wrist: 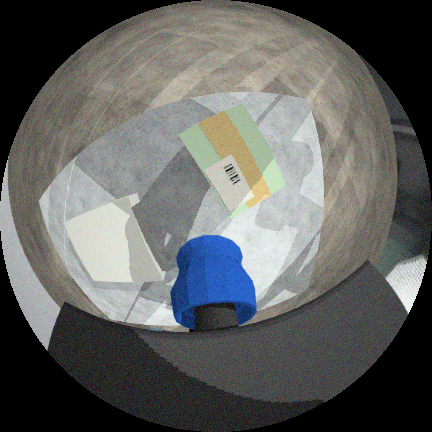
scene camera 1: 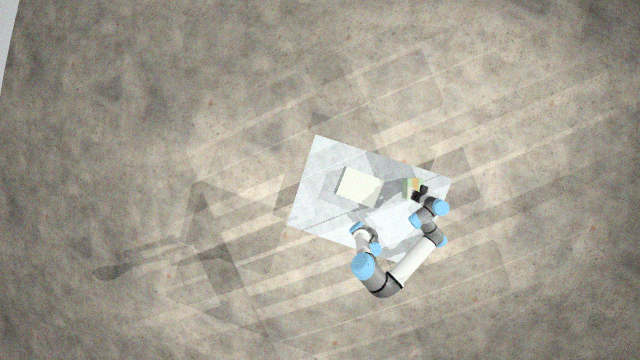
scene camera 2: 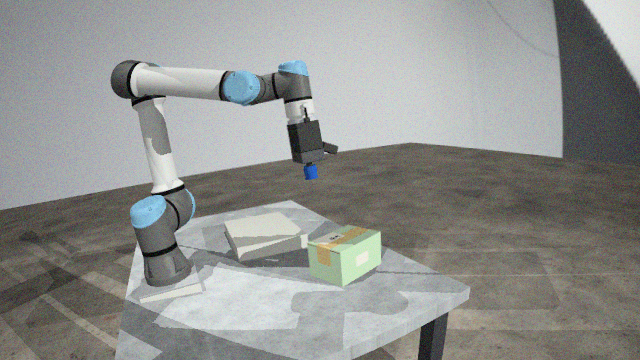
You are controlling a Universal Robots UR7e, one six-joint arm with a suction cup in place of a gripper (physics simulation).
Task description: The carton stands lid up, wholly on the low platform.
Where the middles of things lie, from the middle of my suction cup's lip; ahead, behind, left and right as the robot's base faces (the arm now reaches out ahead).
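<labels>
There's a low platform [scene camera 2: 253,237] that sits 320 mm to the left of my suction cup, 100 mm behind it and 250 mm below it. I can also see the pale green carton [scene camera 2: 340,257], and that one's 60 mm to the right of my suction cup, 60 mm ahead of it and 220 mm lower than it.
</labels>
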